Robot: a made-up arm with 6 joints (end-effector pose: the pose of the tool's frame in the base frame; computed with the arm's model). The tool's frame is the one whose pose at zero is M. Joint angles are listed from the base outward.
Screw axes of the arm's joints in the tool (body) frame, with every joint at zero. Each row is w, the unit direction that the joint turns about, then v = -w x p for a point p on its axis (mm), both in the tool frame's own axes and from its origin. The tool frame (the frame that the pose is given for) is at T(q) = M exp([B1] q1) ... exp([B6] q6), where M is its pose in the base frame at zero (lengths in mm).
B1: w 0 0 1 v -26 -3 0
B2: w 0 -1 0 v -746 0 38
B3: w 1 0 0 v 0 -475 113
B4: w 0 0 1 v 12 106 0
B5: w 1 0 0 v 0 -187 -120
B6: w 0 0 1 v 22 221 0
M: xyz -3 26 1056 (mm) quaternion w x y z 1 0 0 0
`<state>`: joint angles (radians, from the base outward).
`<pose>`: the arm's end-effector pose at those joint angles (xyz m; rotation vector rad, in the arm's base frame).
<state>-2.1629 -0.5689 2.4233 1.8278 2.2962 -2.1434</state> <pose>0.0807 0.0167 0.5552 1.3816 -0.3842 -0.0332</pose>
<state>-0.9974 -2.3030 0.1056 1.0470 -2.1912 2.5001</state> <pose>0.2031 -0.5041 0.3402 -0.6851 -0.2316 -2.8732</pose>
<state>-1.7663 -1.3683 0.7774 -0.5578 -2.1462 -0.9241</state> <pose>-0.2144 -0.8603 0.3414 -0.4169 2.0432 -0.7774</pose>
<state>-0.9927 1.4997 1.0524 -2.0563 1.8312 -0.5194</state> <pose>-0.2722 0.2917 0.2234 -2.2016 1.3104 0.1317</pose>
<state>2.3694 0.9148 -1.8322 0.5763 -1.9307 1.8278</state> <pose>0.2065 -0.1378 0.0567 -2.5445 -0.3785 -0.4264</pose>
